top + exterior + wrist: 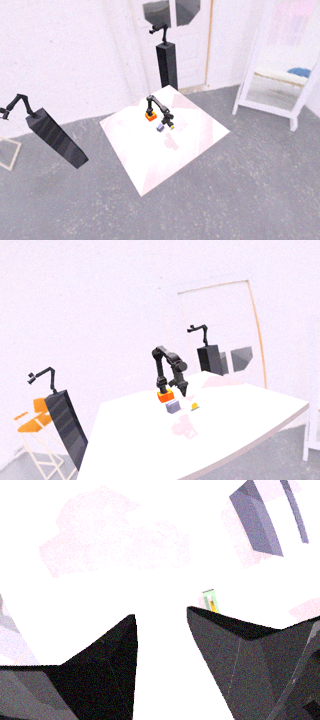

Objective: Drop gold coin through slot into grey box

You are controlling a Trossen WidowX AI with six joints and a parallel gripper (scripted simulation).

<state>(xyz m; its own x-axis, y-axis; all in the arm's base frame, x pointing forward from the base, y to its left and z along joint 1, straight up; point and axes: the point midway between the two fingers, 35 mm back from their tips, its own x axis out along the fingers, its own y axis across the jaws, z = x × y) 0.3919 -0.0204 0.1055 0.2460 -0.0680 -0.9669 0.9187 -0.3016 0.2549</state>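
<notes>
Right now my gripper tip is 12 cm above the gold coin, 8 cm to the right of it and 4 cm past it.
</notes>
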